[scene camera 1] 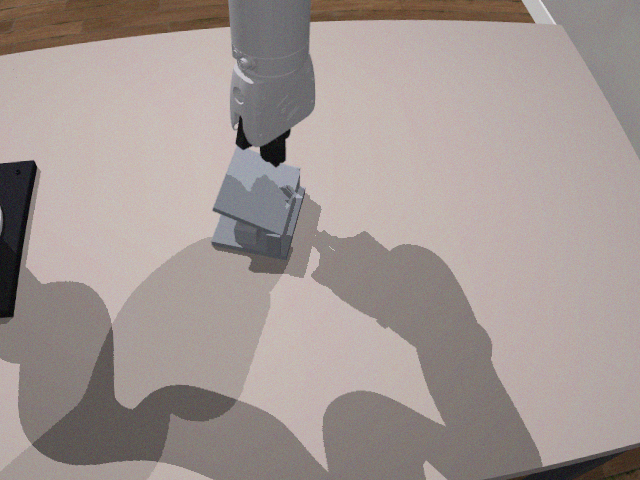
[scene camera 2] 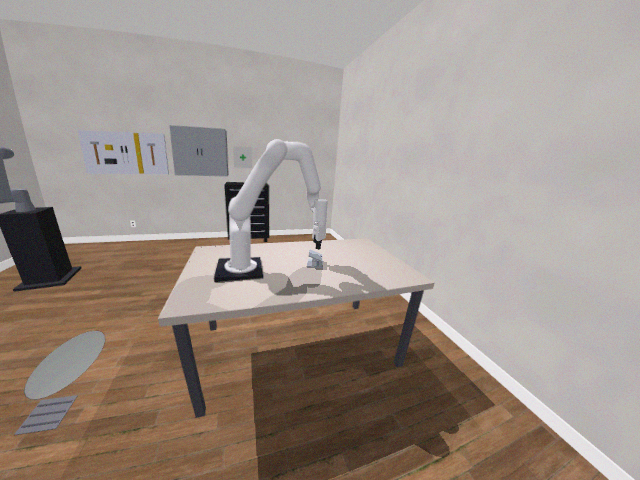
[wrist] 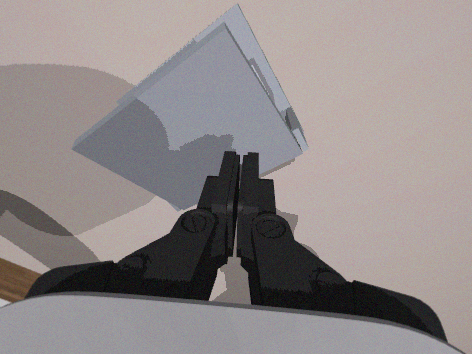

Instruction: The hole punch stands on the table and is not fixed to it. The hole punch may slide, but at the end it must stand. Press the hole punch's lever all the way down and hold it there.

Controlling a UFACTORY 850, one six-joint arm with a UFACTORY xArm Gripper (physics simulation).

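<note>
The grey-blue hole punch stands upright on the table point(scene camera 1: 465, 129) point(scene camera 2: 217, 299). Its flat lever point(scene camera 1: 253, 198) point(scene camera 2: 314, 254) point(wrist: 210, 100) is tilted above its base point(scene camera 1: 227, 243) point(scene camera 2: 314, 265) point(wrist: 237, 19), with an open gap between them at the near side in scene camera 1. My gripper point(scene camera 1: 275, 162) point(scene camera 2: 318, 247) point(wrist: 241, 176) is shut and empty and points down. Its tips are over the far edge part of the lever in scene camera 1, and overlap the lever's lower right part in the wrist view. Whether they touch the lever I cannot tell.
The arm's black base plate point(scene camera 1: 20, 232) point(scene camera 2: 223, 272) is to the left of the hole punch. A grey wall point(scene camera 2: 491, 155) rises beyond the table's right side. Shadows of the arm fall across the table. A black drawer cabinet point(scene camera 2: 261, 206) stands behind the table.
</note>
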